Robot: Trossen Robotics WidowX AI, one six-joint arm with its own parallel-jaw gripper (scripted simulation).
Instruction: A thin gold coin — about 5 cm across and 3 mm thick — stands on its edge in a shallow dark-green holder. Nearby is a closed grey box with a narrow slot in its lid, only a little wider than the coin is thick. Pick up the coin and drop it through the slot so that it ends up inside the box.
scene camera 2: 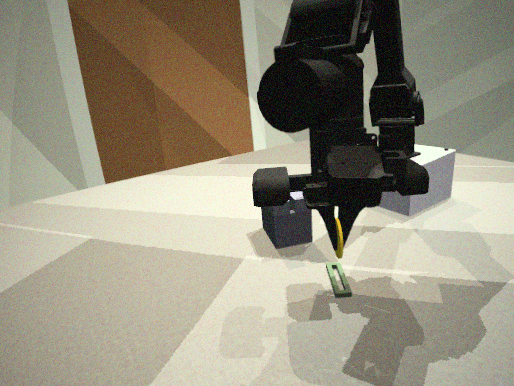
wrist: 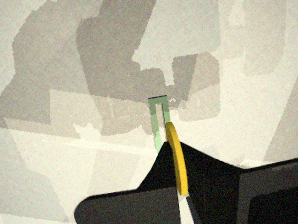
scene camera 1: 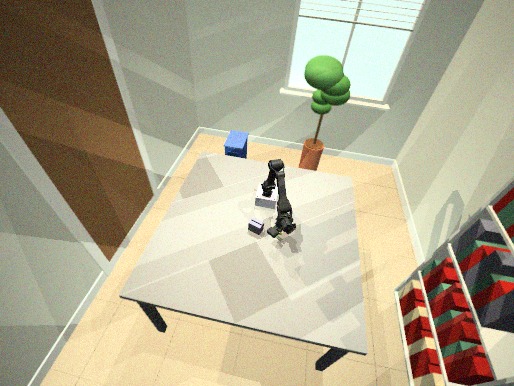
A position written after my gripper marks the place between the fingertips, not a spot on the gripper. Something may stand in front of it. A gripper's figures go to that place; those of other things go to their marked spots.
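A gold coin (wrist: 171, 134) sits 9 cm from the lens. As for my gripper (wrist: 170, 146), I find it 12 cm from the lens.
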